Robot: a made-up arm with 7 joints. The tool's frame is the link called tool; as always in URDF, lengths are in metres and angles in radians. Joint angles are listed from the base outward.
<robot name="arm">
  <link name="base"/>
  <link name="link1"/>
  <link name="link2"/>
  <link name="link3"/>
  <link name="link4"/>
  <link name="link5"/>
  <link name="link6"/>
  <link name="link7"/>
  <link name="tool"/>
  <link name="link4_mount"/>
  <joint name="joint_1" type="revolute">
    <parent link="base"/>
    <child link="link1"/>
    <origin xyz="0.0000 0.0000 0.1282" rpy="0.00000 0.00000 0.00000"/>
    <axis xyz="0 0 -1"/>
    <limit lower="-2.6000" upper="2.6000"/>
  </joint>
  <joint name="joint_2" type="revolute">
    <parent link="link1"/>
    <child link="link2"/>
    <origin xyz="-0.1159 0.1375 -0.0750" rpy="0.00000 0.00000 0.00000"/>
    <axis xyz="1 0 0"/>
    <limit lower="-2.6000" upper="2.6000"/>
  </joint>
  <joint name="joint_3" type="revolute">
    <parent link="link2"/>
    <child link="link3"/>
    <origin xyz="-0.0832 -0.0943 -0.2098" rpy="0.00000 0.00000 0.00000"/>
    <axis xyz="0 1 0"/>
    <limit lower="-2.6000" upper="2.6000"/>
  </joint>
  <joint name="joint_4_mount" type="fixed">
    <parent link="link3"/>
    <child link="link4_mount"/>
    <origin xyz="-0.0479 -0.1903 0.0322" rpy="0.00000 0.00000 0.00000"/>
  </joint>
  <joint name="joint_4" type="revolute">
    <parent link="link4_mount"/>
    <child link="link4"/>
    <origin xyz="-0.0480 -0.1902 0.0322" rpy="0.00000 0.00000 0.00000"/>
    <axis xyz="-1 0 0"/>
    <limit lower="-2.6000" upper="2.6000"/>
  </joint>
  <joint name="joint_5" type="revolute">
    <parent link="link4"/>
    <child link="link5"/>
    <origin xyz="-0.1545 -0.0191 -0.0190" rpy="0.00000 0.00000 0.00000"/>
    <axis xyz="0 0 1"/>
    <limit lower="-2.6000" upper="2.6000"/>
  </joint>
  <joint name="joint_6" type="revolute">
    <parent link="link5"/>
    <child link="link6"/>
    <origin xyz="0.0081 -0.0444 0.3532" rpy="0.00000 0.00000 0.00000"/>
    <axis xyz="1 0 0"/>
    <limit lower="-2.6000" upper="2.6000"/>
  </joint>
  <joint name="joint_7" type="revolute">
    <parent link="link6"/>
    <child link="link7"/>
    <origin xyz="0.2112 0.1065 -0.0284" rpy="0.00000 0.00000 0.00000"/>
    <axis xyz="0 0 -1"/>
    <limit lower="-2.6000" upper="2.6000"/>
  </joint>
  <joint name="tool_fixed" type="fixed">
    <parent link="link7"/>
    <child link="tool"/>
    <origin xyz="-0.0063 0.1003 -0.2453" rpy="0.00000 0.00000 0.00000"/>
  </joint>
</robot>
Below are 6 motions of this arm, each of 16 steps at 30 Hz.
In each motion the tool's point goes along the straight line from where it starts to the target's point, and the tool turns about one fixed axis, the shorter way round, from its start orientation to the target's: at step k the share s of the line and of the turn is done. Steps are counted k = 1, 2, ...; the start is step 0. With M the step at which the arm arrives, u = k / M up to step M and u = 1 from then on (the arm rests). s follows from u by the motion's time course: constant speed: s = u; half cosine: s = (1 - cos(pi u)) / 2; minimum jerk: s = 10 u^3 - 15 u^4 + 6 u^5.
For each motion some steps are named. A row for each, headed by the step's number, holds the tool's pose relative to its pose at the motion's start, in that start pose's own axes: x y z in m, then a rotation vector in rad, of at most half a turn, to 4 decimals.
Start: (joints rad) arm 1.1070 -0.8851 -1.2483 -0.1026 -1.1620 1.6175 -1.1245
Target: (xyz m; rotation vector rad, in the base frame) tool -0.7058 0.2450 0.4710 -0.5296 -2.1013 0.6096
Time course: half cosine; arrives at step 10
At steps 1, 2, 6, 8, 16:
1: -0.0034 -0.0049 0.0054 -0.0043 -0.0049 -0.0022
2: -0.0133 -0.0191 0.0209 -0.0169 -0.0191 -0.0085
6: -0.0914 -0.1308 0.1434 -0.1156 -0.1306 -0.0586
8: -0.1263 -0.1808 0.1982 -0.1597 -0.1805 -0.0810
16: -0.1397 -0.1999 0.2191 -0.1765 -0.1995 -0.0895

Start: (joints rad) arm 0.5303 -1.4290 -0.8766 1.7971 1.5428 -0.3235 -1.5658
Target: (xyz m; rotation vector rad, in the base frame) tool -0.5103 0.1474 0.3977 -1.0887 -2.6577 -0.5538
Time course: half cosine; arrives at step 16
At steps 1, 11, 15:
1: -0.0002 0.0028 0.0001 -0.0065 0.0004 0.0100
11: -0.0127 0.2249 0.0058 -0.5230 0.0330 0.8101
15: -0.0161 0.2864 0.0073 -0.6660 0.0420 1.0315

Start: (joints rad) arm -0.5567 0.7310 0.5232 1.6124 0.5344 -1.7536 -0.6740
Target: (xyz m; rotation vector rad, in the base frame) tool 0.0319 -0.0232 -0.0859 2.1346 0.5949 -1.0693
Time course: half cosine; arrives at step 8
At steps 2, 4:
2: -0.0016 -0.0049 -0.0029 -0.0752 0.0052 0.0229
4: -0.0056 -0.0168 -0.0100 -0.2569 0.0179 0.0782

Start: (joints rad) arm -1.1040 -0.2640 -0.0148 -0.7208 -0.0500 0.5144 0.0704
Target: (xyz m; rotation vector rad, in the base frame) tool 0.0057 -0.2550 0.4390 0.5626 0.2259 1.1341
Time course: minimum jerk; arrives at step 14
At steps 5, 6, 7, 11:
5: -0.0050 0.0393 -0.0059 -0.0991 -0.0118 0.0503
6: -0.0074 0.0588 -0.0089 -0.1479 -0.0176 0.0751
7: -0.0101 0.0799 -0.0120 -0.2011 -0.0239 0.1020
11: -0.0188 0.1486 -0.0224 -0.3742 -0.0444 0.1898

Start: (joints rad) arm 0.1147 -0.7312 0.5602 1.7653 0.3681 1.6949 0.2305
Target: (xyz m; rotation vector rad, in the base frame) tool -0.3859 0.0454 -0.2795 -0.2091 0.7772 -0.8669
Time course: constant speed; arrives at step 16
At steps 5, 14, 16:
5: -0.0133 0.0214 0.0276 0.1797 0.0557 0.0284
14: -0.0374 0.0600 0.0773 0.5032 0.1561 0.0795
16: -0.0427 0.0686 0.0883 0.5751 0.1784 0.0909

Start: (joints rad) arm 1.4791 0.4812 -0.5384 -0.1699 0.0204 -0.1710 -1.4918
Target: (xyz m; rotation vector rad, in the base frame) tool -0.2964 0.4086 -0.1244 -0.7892 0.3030 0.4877
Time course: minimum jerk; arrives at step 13
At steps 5, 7, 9, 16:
5: 0.0157 -0.0141 0.0619 -0.0551 0.1706 0.2384
7: 0.0308 -0.0278 0.1216 -0.1081 0.3351 0.4681
9: 0.0445 -0.0401 0.1758 -0.1563 0.4843 0.6766
16: 0.0538 -0.0485 0.2127 -0.1891 0.5859 0.8185

